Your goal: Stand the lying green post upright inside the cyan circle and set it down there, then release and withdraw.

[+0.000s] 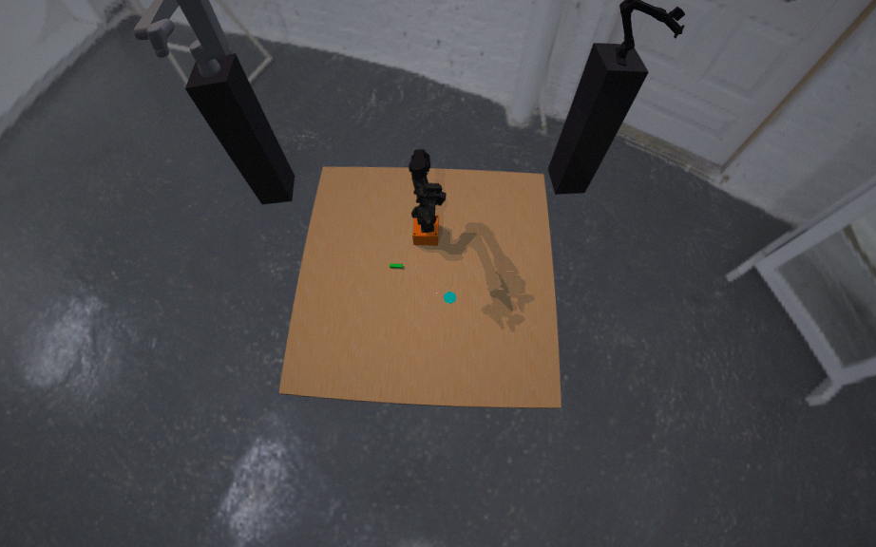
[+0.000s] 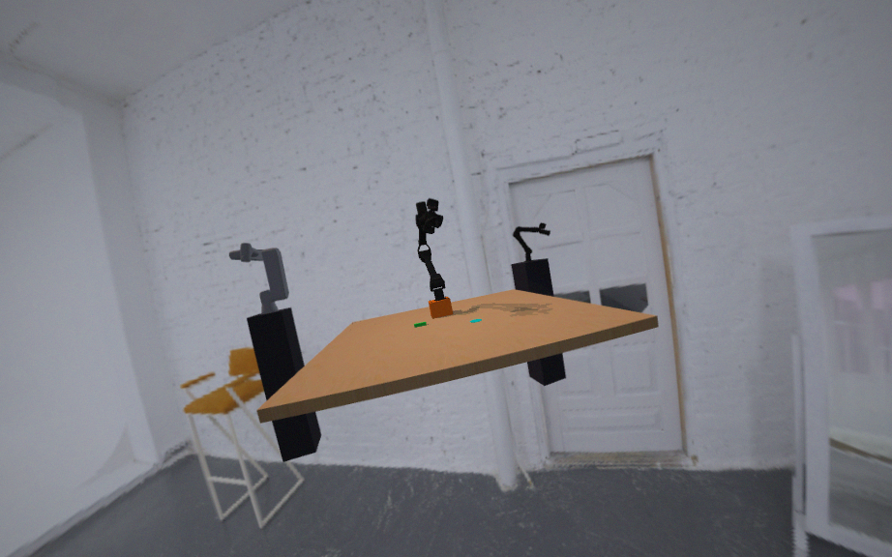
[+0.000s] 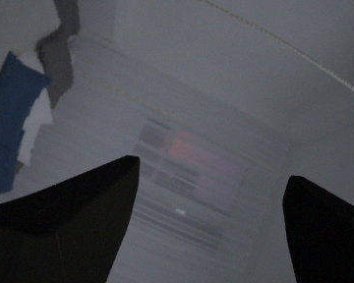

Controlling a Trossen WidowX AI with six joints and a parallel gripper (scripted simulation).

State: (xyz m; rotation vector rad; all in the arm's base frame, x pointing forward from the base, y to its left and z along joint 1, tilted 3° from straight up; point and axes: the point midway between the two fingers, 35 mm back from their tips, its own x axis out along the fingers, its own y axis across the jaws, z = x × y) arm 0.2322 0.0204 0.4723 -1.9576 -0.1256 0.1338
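The green post lies 570 mm below my gripper tip, 180 mm to the right of it and 100 mm behind it. Also, from my gripper tip: cyan circle (570 mm below, 90 mm ahead, 70 mm to the left).
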